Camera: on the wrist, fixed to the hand. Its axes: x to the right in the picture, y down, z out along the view.
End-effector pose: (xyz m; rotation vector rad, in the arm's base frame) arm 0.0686 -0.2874 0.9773 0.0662 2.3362 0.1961
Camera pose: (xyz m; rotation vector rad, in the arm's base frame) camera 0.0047 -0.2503 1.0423 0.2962 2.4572 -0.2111
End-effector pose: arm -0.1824 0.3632 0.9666 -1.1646 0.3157 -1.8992
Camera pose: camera -0.2276 0.3146 0.8940 -0.8034 0.0503 -1.8868
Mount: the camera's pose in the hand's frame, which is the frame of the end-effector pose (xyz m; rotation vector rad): 0.0026 0.0479 -0.0859 0.3650 0.1120 0.0467
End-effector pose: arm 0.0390 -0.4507 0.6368 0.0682 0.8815 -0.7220
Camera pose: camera 0.0105 -0.3864 0.5680 0.4561 0.8428 -0.8346
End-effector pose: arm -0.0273 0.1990 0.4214 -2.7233 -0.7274 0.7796
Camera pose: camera 0.0405 0.1535 0.4762 -2.4363 -0.4477 0.6857
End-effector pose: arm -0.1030 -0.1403 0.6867 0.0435 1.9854 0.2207
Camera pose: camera -0.1854 -0.1046 0.7269 0.3181 2.1154 -0.1142
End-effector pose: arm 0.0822 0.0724 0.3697 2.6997 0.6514 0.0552
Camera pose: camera 0.0949 0.0628 0.4668 -3.0465 -0.6804 -0.1085
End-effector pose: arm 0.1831 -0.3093 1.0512 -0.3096 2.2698 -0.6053
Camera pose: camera 0.1172 -0.2409 1.0770 -0.0434 2.2092 -1.0146
